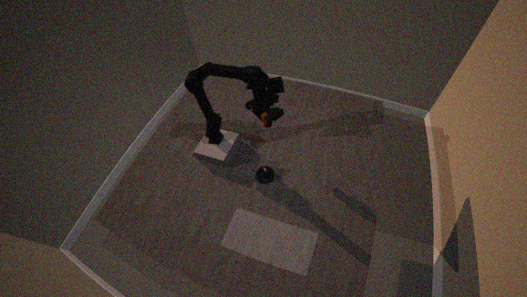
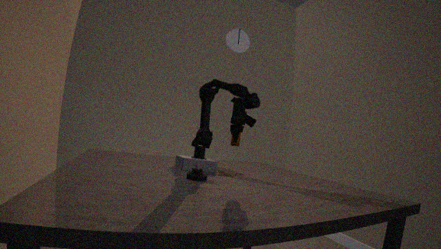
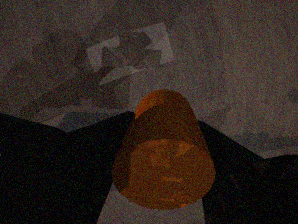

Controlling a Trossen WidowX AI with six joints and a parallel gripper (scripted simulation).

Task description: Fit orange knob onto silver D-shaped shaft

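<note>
The orange knob is 10 mm behind my gripper tip and 30 mm above it. Also, from my gripper tip: dark round pedestal (20 mm ahead, 180 mm to the right, 130 mm below).
</note>
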